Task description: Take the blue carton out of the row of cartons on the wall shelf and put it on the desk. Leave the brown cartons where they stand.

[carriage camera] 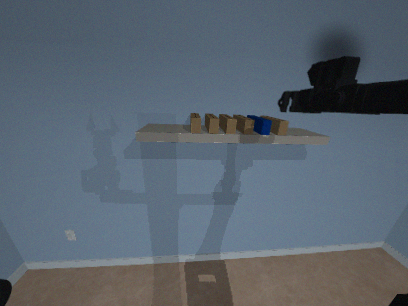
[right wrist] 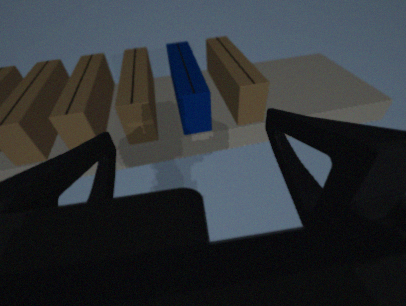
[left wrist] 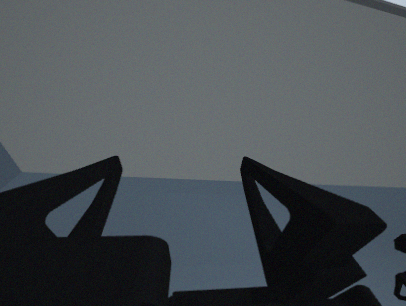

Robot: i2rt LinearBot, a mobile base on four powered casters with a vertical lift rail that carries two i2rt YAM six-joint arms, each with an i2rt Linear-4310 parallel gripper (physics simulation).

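Frame: origin at the left arm's base, x right, y ahead, z up, level; millimetres.
Seen in the pictures: left gripper, fingertip midpoint: (left wrist: 182, 162); right gripper, fingertip midpoint: (carriage camera: 290, 103) (right wrist: 190, 129).
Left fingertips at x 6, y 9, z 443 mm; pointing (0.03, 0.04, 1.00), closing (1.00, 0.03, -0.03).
Pixels of each thing's top centre, then the offset from my left fingertips to it. Level surfaces: height alone.
- blue carton, top centre: (right wrist: 183, 62) (carriage camera: 258, 117) dz -134, dx +647, dy +855 mm
- white wall plate, top centre: (carriage camera: 68, 230) dz -1128, dx -784, dy +807 mm
- brown floor, surface height: dz -1585 mm
The blue carton (carriage camera: 262, 125) (right wrist: 192, 90) stands upright in the row on the wall shelf (carriage camera: 165, 136) (right wrist: 325, 80), second from the right. A brown carton (carriage camera: 281, 126) (right wrist: 252, 102) stands to its right and another brown carton (carriage camera: 244, 124) (right wrist: 135, 90) to its left; the right wrist view shows a gap on each side. My right gripper (carriage camera: 284, 102) (right wrist: 190, 129) is open and empty, in front of the shelf and apart from the cartons. My left gripper (left wrist: 182, 162) is open and empty, facing the upper wall and ceiling. The desk does not show.
Several more brown cartons (carriage camera: 195, 123) (right wrist: 82, 100) stand further left in the row. The shelf's right end extends past the last carton. The blue wall (carriage camera: 325, 200) is behind the shelf, with a white wall plate (carriage camera: 70, 235) low at the left. The brown floor (carriage camera: 115, 282) lies below.
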